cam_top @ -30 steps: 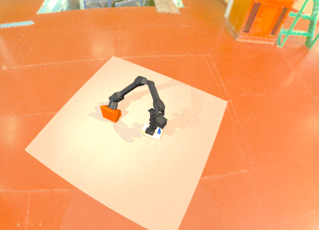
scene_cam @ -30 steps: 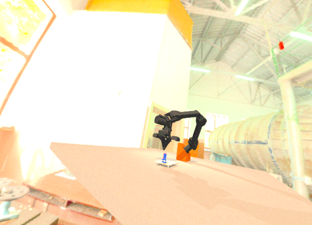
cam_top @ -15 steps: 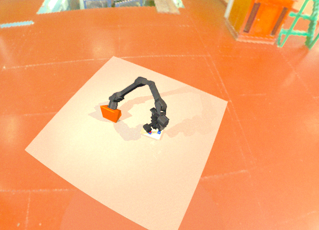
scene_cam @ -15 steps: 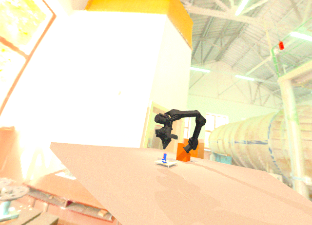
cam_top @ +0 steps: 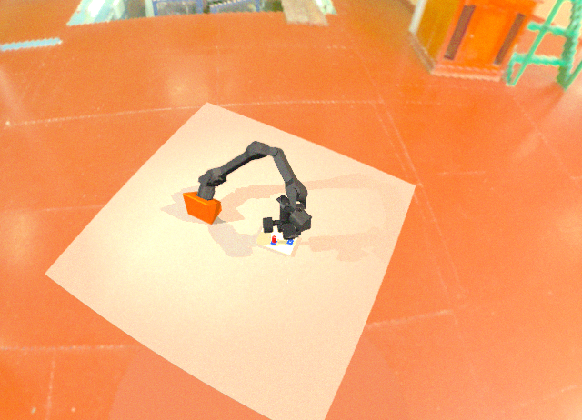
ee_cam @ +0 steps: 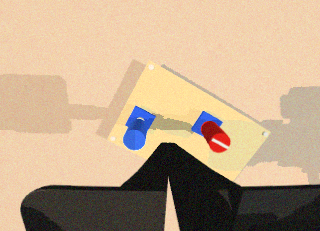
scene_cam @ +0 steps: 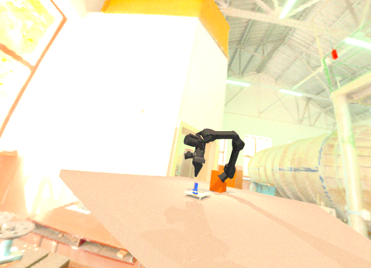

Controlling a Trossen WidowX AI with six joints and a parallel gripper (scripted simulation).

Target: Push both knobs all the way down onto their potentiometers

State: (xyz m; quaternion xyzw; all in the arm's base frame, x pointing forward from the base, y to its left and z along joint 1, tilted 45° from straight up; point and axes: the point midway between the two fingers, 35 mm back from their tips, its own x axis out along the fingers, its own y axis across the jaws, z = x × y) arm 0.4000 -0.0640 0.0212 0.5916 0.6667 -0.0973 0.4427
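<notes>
My gripper tip is 50 mm above the blue knob, 20 mm to the right of it and 20 mm short of it. Also, from my gripper tip: red knob 50 mm below, 50 mm behind, 10 mm to the right.
</notes>
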